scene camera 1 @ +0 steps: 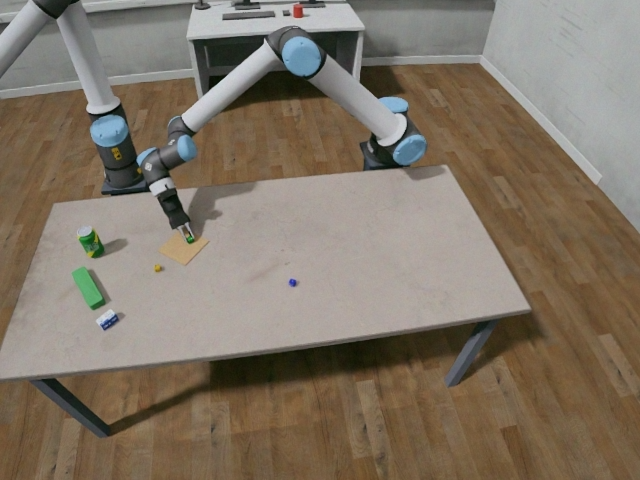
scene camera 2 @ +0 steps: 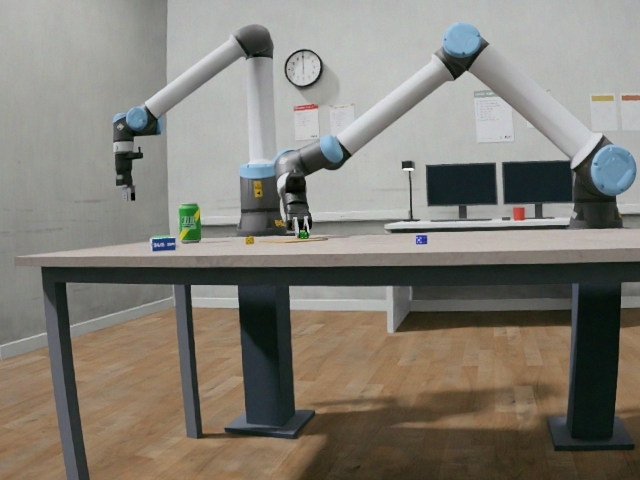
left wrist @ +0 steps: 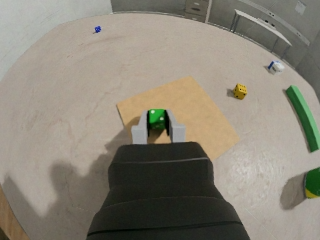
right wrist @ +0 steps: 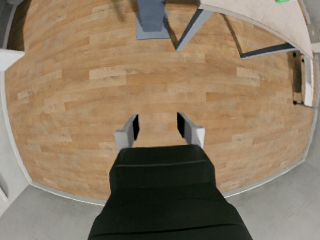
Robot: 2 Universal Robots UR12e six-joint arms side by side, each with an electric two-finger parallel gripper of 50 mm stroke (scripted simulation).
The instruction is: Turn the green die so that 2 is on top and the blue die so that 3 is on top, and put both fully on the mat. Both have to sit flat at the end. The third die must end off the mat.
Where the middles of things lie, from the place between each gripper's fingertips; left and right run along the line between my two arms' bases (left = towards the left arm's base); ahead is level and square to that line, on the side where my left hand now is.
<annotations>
I see my left gripper (scene camera 2: 303, 235) 2 cm short of the tan mat (scene camera 1: 175, 248), 2 cm to the left of it and 2 cm above it.
Right now the tan mat is 900 mm to the left of my right hand, 480 mm ahead of it and 170 mm below it.
</annotations>
